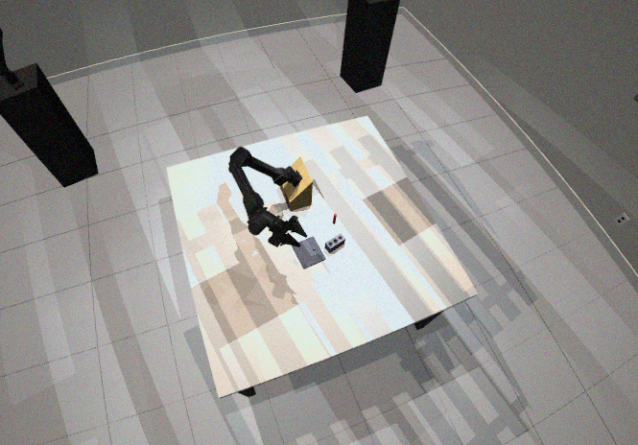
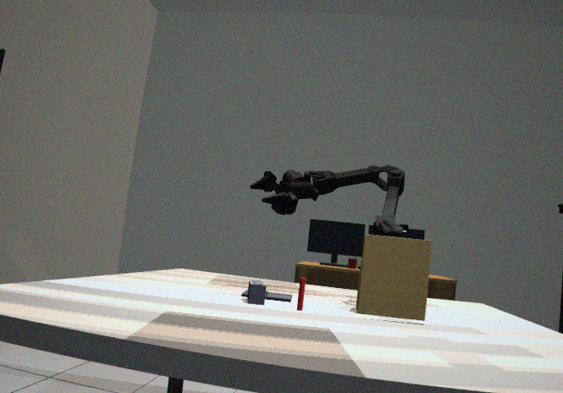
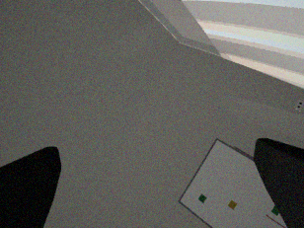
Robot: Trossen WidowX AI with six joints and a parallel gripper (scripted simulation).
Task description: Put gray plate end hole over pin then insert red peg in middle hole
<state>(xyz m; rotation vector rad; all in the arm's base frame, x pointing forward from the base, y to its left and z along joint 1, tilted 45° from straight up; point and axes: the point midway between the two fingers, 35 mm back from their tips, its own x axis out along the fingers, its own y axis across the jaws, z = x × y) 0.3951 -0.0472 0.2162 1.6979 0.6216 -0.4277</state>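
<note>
The gray plate lies 50 mm behind my gripper tip, 200 mm to the left of it and 270 mm below it. The rest, counted from my gripper tip: dark flat base (70 mm behind, 80 mm to the left, 300 mm below); then red peg (170 mm behind, 270 mm to the left, 270 mm below).
</note>
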